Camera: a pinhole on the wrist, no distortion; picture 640 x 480 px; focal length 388.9 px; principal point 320.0 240.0 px. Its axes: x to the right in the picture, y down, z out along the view. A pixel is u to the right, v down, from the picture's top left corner.
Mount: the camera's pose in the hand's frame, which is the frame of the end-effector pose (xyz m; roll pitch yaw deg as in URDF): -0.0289 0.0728 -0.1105 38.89 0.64 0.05
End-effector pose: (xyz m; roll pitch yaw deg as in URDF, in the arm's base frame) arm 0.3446 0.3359 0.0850 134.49 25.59 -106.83
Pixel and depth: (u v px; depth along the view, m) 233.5 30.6 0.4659
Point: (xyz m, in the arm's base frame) 0.6369 0.5337 -0.1865
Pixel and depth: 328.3 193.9 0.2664
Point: 0.3947 0.4031 -0.0312
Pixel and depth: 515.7 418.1 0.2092
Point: 0.2455 0.3215 -0.0090
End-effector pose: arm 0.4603 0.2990 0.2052 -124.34 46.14 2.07
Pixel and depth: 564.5 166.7 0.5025
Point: 0.7485 0.6677 0.0912
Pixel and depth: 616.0 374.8 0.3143
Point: 0.5439 0.4894 -0.0045
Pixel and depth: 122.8 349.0 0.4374
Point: 0.2163 0.6060 0.3225
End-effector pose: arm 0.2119 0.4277 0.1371 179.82 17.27 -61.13
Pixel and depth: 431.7 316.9 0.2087
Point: 0.2387 0.4325 0.0535
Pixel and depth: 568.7 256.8 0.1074
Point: 0.2264 0.3828 0.1487
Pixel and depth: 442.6 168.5 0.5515
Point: 0.5521 0.5385 -0.1500
